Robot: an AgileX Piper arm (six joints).
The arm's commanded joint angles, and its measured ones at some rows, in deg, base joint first. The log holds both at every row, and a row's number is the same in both.
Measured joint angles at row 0: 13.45 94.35 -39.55 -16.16 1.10 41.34
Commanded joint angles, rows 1 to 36: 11.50 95.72 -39.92 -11.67 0.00 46.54; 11.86 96.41 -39.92 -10.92 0.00 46.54; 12.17 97.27 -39.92 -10.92 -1.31 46.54; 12.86 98.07 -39.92 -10.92 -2.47 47.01; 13.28 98.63 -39.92 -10.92 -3.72 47.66; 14.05 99.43 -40.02 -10.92 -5.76 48.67; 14.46 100.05 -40.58 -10.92 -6.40 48.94; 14.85 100.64 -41.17 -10.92 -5.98 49.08; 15.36 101.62 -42.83 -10.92 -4.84 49.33; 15.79 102.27 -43.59 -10.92 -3.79 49.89; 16.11 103.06 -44.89 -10.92 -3.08 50.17; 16.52 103.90 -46.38 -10.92 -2.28 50.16; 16.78 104.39 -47.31 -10.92 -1.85 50.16; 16.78 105.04 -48.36 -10.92 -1.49 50.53; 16.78 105.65 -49.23 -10.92 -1.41 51.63; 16.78 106.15 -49.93 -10.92 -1.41 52.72; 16.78 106.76 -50.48 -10.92 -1.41 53.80; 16.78 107.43 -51.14 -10.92 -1.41 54.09; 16.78 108.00 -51.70 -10.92 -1.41 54.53; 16.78 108.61 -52.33 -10.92 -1.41 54.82; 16.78 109.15 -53.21 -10.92 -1.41 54.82; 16.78 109.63 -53.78 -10.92 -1.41 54.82; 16.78 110.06 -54.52 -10.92 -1.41 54.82; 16.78 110.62 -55.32 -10.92 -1.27 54.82; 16.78 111.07 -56.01 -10.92 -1.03 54.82; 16.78 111.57 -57.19 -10.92 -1.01 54.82; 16.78 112.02 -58.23 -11.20 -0.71 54.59; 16.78 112.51 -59.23 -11.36 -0.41 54.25; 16.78 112.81 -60.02 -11.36 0.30 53.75; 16.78 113.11 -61.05 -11.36 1.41 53.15; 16.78 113.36 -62.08 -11.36 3.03 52.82; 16.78 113.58 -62.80 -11.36 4.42 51.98; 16.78 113.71 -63.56 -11.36 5.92 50.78; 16.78 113.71 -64.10 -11.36 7.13 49.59; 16.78 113.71 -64.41 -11.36 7.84 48.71; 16.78 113.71 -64.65 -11.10 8.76 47.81
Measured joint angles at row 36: 17.36 114.09 -62.44 -12.28 6.92 50.73
